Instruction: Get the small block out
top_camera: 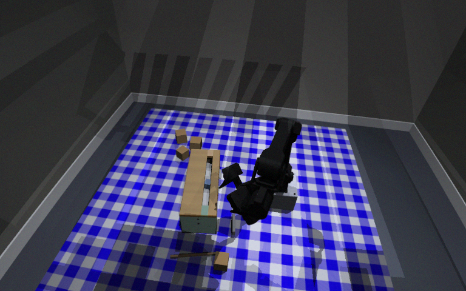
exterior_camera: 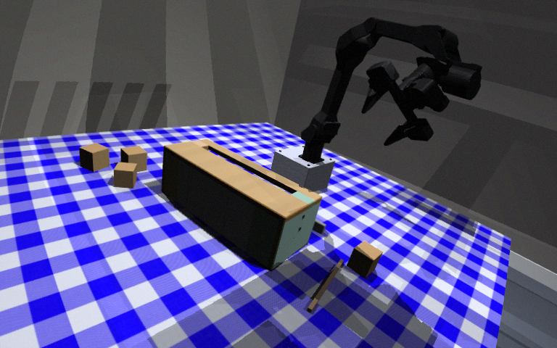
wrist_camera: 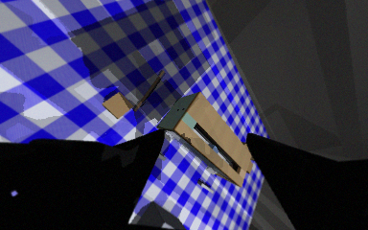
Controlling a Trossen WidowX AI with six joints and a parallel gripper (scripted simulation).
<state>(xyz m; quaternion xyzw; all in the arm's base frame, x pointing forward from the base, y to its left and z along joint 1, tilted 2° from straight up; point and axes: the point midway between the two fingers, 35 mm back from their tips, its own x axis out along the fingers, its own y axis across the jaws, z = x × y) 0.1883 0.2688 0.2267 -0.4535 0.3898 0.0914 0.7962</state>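
Now: the bluish-grey block 100 mm ahead of my gripper tip, 240 mm to the right of it and 210 mm below it. Round my gripper tip: thin brown stick 110 mm ahead, 60 mm to the left, 290 mm below.
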